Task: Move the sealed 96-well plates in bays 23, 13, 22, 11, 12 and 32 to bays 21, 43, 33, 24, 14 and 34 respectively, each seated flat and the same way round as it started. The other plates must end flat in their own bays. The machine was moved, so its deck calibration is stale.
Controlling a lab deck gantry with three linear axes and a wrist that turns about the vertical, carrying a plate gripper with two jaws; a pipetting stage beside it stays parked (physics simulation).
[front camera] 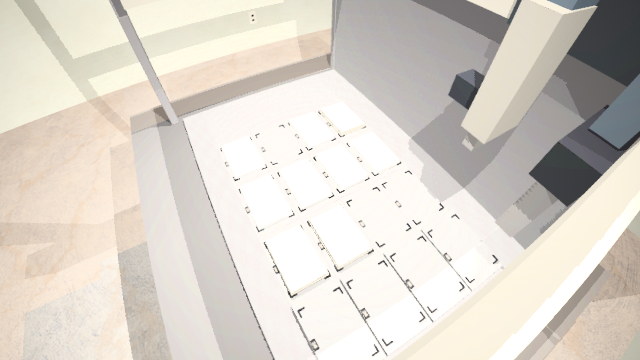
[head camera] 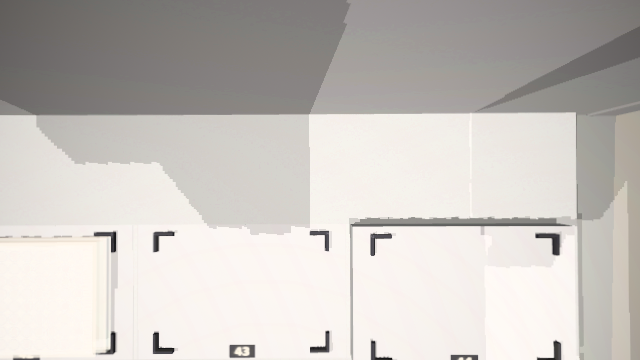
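Where they show: gripper, fingertip midpoint: (front camera: 520, 214); robot's base at its link origin: (front camera: 222, 149).
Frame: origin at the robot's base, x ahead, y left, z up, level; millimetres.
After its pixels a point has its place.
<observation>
In the front view, sealed white plates lie in bay 11 (front camera: 243, 157) {x 74, y 43, z 14 mm}, bay 12 (front camera: 266, 201) {x 234, y 43, z 15 mm}, bay 22 (front camera: 305, 183) {x 233, y 147, z 14 mm}, bay 32 (front camera: 341, 166) {x 231, y 253, z 14 mm}, bay 13 (front camera: 297, 261) {x 400, y 41, z 14 mm} and bay 23 (front camera: 341, 236) {x 397, y 148, z 14 mm}. Bay 21 (front camera: 280, 145) {x 70, y 152, z 0 mm}, bay 33 (front camera: 382, 220) {x 405, y 256, z 0 mm}, bay 43 (front camera: 412, 195) {x 388, y 365, z 0 mm} (head camera: 240, 290) {x 388, y 364, z 0 mm}, bay 14 (front camera: 332, 322) {x 535, y 42, z 15 mm}, bay 24 (front camera: 385, 292) {x 541, y 158, z 14 mm} and bay 34 (front camera: 425, 267) {x 544, y 260, z 14 mm} hold no plate. My gripper's jaws cannot be made out in either view, so their opening cannot be judged.
Other plates lie in bay 31 (front camera: 312, 130) {x 74, y 254, z 14 mm}, bay 41 (front camera: 342, 118) {x 72, y 359, z 14 mm} and bay 42 (front camera: 374, 151) {x 231, y 360, z 14 mm} (head camera: 47, 295) {x 253, y 366, z 14 mm}. Bay 44 (front camera: 465, 242) {x 550, y 376, z 15 mm} (head camera: 425, 300) {x 525, y 361, z 15 mm} holds no plate. A cream column (front camera: 525, 75) {x 476, y 327, z 392 mm} and a dark block (front camera: 565, 172) {x 580, y 323, z 326 mm} hang at the right. A pale beam (front camera: 530, 280) {x 616, y 107, z 400 mm} crosses the near side.
</observation>
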